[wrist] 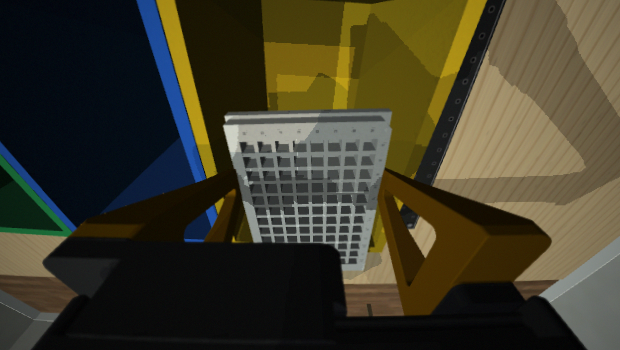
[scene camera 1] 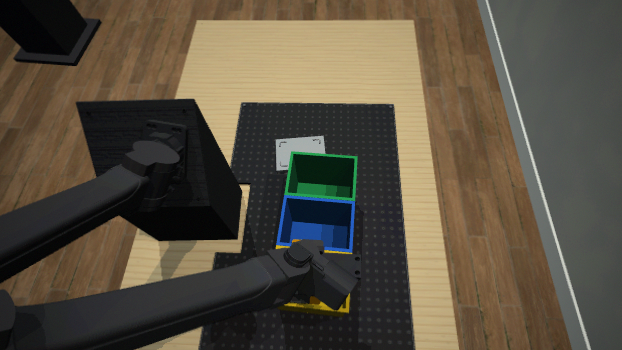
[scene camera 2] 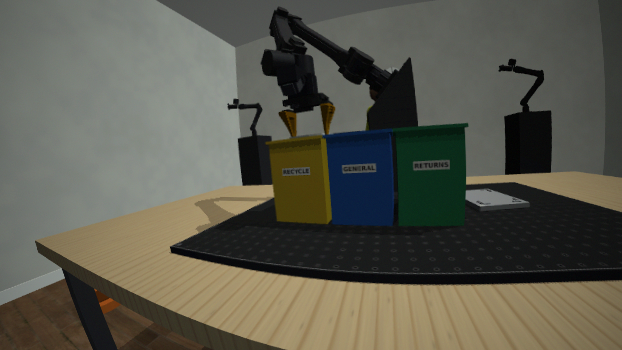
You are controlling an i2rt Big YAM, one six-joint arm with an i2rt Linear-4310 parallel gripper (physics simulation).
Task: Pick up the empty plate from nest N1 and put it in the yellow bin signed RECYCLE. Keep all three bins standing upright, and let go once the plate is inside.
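Places are measured from the arm's base along level axes (x left, y back, z up), in millimetres.
Pixels of known places: gripper, fingertip midpoint: [wrist: 309, 175]; arm's base at its link origin: [scene camera 1: 167, 149] [scene camera 2: 389, 86].
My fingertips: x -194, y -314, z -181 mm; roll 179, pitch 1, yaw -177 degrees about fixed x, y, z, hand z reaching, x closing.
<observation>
Ahead of a thing's pixels: the offset from my fingertips to its top centre. Level surfaces: height alone.
My gripper [scene camera 2: 310, 133] [wrist: 309, 175] is shut on the light grey plate @[dx -2, dy +26, dz +14 mm] [scene camera 2: 311, 135] [wrist: 320, 131], a rectangular well plate with a grid of square holes, one finger on each long side. In scene camera 2, a thin strip of the plate shows level with the rim of the yellow RECYCLE bin @[dx +0, dy -10, dz -2 mm] [scene camera 1: 316, 310] [scene camera 2: 300, 197] [wrist: 462, 42]. In the wrist view the plate lies over the bin's mouth. The bin stands upright beside the blue GENERAL bin @[dx +131, dy -8, dz -2 mm] [scene camera 1: 353, 225] [scene camera 2: 362, 197] and the green RETURNS bin @[dx +261, dy -7, dz -2 mm] [scene camera 1: 356, 175] [scene camera 2: 431, 197], both upright. The arm hides much of the yellow bin in scene camera 1.
A flat white block with corner marks @[dx +422, dy +82, dz -167 mm] [scene camera 1: 300, 144] [scene camera 2: 495, 199] lies on the black perforated mat @[dz -182 mm] [scene camera 1: 377, 150] [scene camera 2: 300, 257] beside the green bin. The blue bin's rim adjoins the yellow bin's. A black slanted block [scene camera 1: 190, 222] [scene camera 2: 400, 107] stands behind the bins in scene camera 2.
</observation>
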